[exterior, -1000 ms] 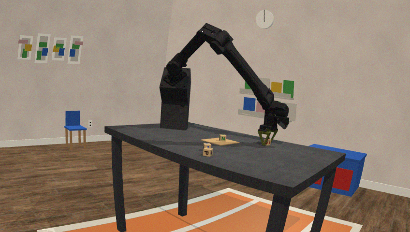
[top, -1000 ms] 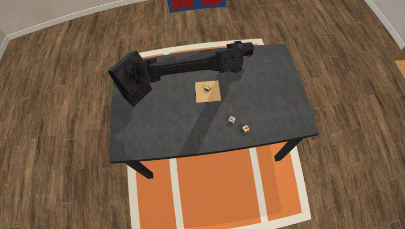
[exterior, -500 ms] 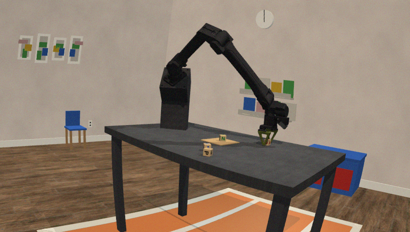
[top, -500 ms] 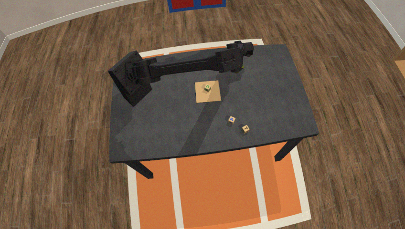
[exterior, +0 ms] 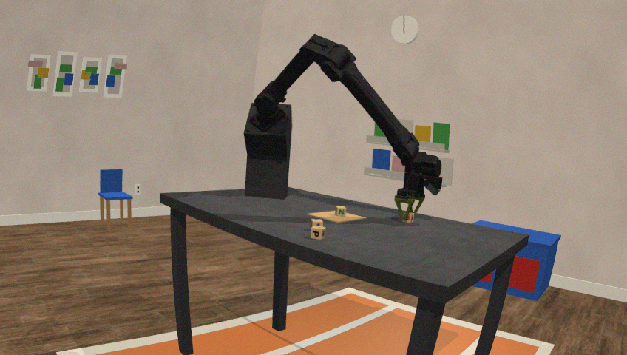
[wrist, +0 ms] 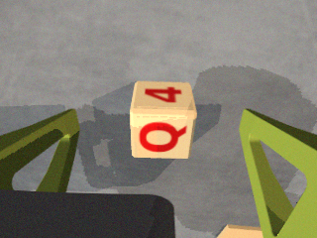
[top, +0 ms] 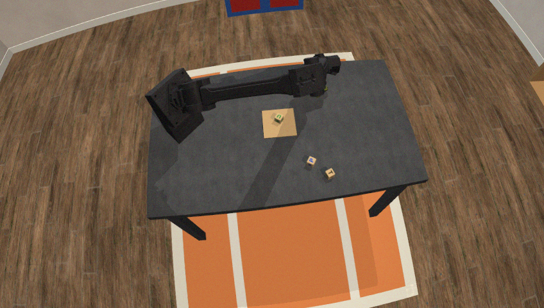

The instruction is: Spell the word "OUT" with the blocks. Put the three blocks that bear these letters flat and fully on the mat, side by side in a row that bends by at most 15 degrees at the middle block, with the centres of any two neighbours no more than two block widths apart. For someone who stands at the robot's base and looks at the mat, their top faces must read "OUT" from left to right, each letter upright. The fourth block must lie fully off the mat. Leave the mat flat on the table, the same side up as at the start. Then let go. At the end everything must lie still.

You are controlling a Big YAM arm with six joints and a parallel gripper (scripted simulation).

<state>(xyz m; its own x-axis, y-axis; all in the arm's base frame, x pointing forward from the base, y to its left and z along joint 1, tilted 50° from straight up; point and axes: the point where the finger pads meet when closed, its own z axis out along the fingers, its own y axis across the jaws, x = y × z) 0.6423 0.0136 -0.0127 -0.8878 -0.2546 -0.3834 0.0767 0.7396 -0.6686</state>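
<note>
Now: hand 10 mm above the O block. The rest, counted from my hand: green-lettered block 220 mm behind, 80 mm to the right; then P block 320 mm to the right, 180 mm behind, 10 mm below; then tan mat 220 mm behind, 100 mm to the right, 20 mm below.
</note>
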